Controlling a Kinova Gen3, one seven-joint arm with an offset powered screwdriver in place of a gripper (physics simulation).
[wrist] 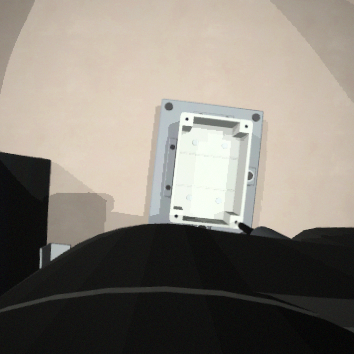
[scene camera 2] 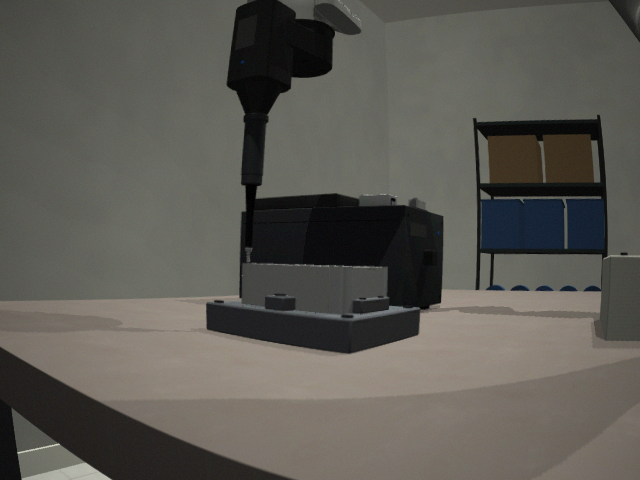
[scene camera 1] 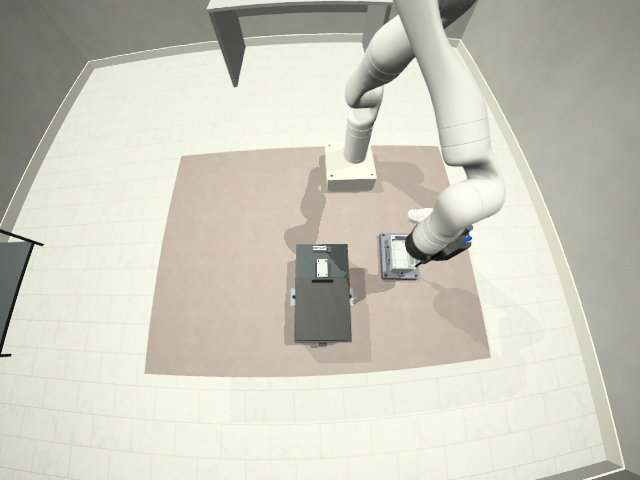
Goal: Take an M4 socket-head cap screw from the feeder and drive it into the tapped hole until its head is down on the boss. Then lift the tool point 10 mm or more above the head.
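The black screwdriver's tool point (scene camera 2: 249, 244) (wrist: 243, 228) is over a corner of the pale open-topped housing (scene camera 1: 402, 268) (scene camera 2: 294, 286) (wrist: 178, 170). In scene camera 2 a small light screw (scene camera 2: 248, 254) hangs upright on the bit, so the tool is shut on it. The screw's lower end is at or barely above the housing's rim; whether it touches the hole cannot be told. In the wrist view the bit covers part of the lower-right corner boss (wrist: 233, 220), and the screw is not distinct. The dark box-shaped feeder (scene camera 1: 323, 310) (scene camera 2: 341, 240) (wrist: 22, 200) stands beside the housing.
The housing sits on a grey fixture plate (scene camera 1: 384, 272) (scene camera 2: 279, 323) (wrist: 166, 125) with low clamp blocks and bolts. The arm's pale base block (scene camera 1: 351, 183) (scene camera 2: 622, 299) stands on the table. A shelf rack (scene camera 2: 540, 188) with brown and blue boxes stands in the background.
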